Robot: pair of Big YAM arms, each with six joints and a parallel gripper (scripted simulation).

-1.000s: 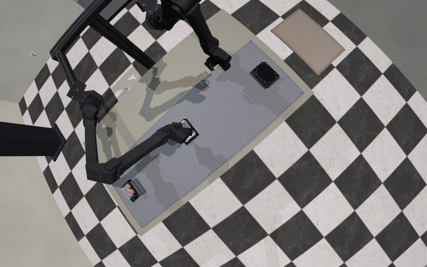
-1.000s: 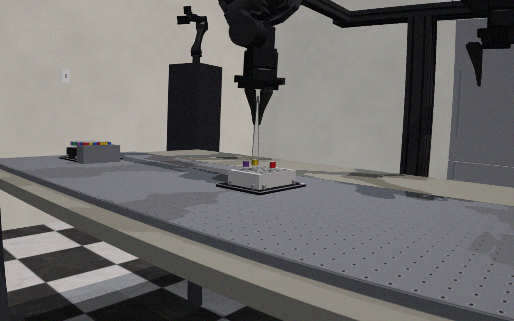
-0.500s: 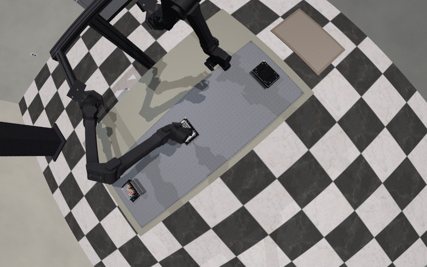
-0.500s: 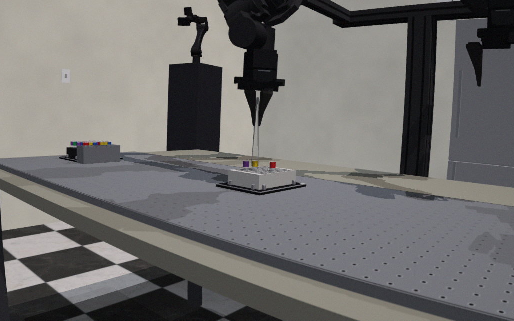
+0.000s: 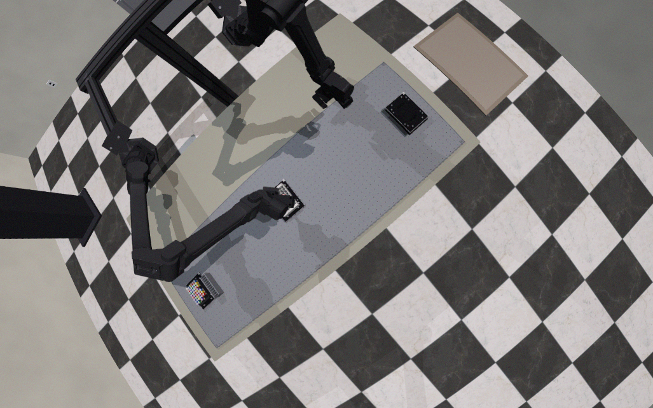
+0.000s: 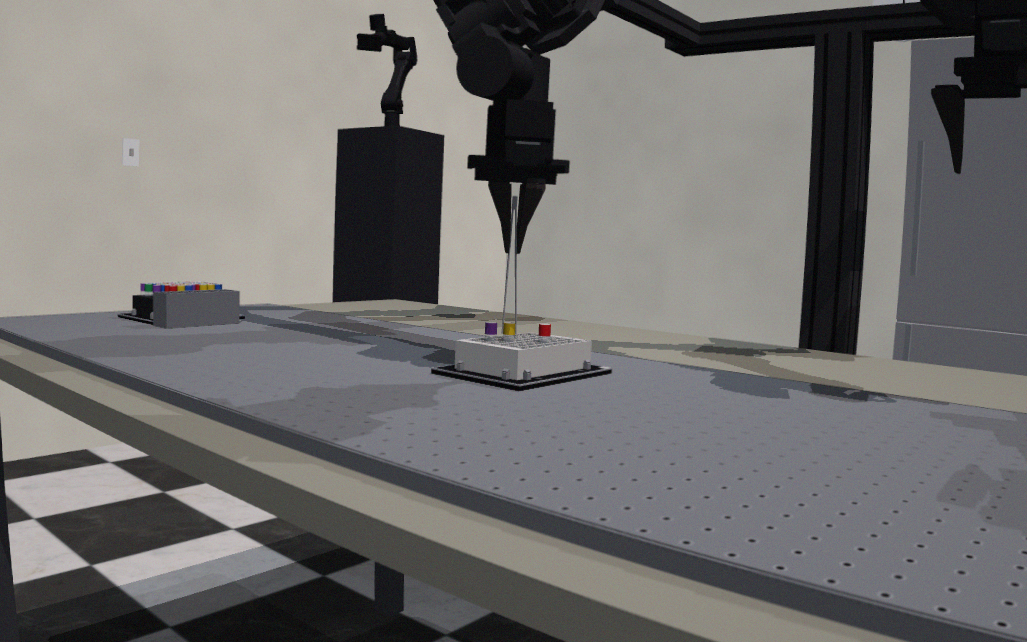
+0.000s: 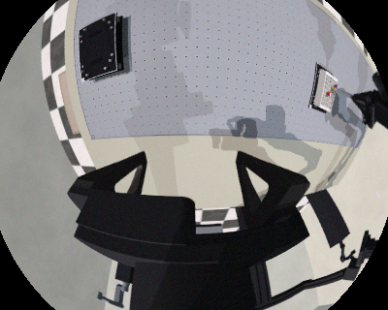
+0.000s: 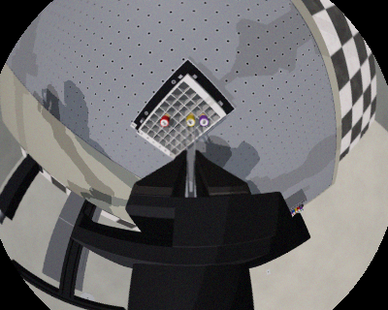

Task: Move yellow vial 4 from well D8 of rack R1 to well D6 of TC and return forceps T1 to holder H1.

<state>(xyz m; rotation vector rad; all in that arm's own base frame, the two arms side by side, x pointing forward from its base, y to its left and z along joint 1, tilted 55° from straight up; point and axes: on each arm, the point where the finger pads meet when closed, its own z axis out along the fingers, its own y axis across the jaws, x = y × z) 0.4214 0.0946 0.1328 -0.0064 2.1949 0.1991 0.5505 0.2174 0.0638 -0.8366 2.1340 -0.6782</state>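
Now: right hand 120 mm above the white tube carrier TC, 20 mm past it and 10 mm to the right of it. Round my right hand: grey holder H1 (560 mm to the right, 120 mm below, 30 mm behind).
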